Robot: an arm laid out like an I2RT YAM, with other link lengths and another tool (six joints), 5 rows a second.
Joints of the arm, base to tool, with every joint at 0 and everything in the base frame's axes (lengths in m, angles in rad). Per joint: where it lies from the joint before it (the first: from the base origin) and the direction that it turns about. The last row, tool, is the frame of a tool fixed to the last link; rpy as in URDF.
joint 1: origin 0 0 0.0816 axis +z
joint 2: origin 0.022 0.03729 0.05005 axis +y
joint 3: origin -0.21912 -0.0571 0 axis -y
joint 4: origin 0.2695 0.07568 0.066 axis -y
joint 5: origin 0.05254 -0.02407 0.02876 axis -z
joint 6: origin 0.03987 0 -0.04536 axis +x
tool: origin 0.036 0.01 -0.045 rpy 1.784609 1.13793 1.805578
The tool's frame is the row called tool.
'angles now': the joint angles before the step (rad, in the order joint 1, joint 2, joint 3, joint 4, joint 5, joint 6). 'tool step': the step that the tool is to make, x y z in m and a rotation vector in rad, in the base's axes. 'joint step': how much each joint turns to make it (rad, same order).
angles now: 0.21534, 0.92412, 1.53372, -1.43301, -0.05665, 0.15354
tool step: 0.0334, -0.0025, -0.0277, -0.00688, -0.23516, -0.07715
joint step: -0.02449, -0.12880, -0.24022, 0.34031, 0.07516, -0.00674
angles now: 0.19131, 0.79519, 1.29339, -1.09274, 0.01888, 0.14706
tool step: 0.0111, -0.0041, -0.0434, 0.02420, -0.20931, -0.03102
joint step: -0.03432, -0.23629, -0.33408, 0.30837, 0.00303, -0.01245
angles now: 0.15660, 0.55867, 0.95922, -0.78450, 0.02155, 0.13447
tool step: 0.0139, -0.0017, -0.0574, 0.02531, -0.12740, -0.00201
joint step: -0.03847, -0.20713, -0.33697, 0.25955, -0.03694, -0.00418
